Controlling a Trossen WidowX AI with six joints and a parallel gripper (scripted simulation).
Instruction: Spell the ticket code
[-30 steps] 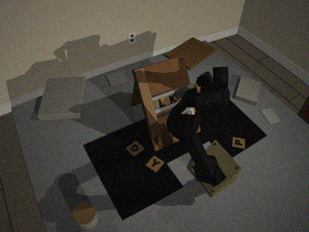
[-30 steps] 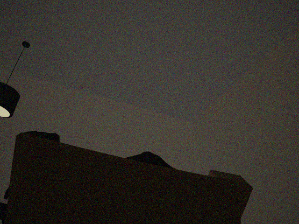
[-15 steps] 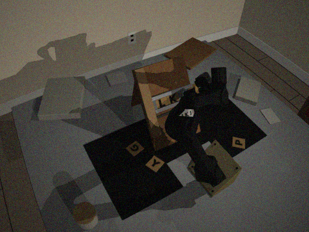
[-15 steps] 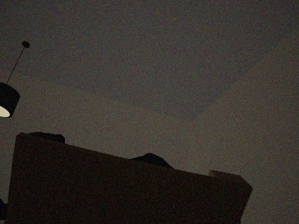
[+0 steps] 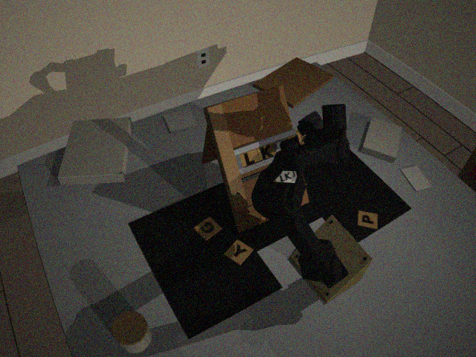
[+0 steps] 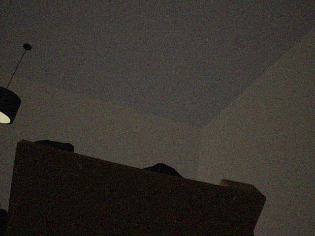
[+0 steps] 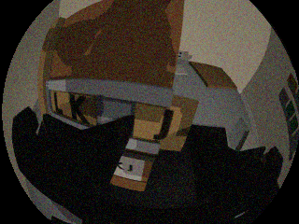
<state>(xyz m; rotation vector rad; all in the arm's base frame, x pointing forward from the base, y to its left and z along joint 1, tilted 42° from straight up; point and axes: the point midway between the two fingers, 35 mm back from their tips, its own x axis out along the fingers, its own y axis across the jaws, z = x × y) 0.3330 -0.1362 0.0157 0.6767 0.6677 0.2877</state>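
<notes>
My gripper tip is now 50 mm past the white ticket, 50 mm to the right of it and 80 mm above it. Also, from my gripper tip: j tile right at my gripper tip; then p tile 240 mm behind, 130 mm to the right, 160 mm below; then black mat 150 mm behind, 110 mm to the left, 160 mm below.
</notes>
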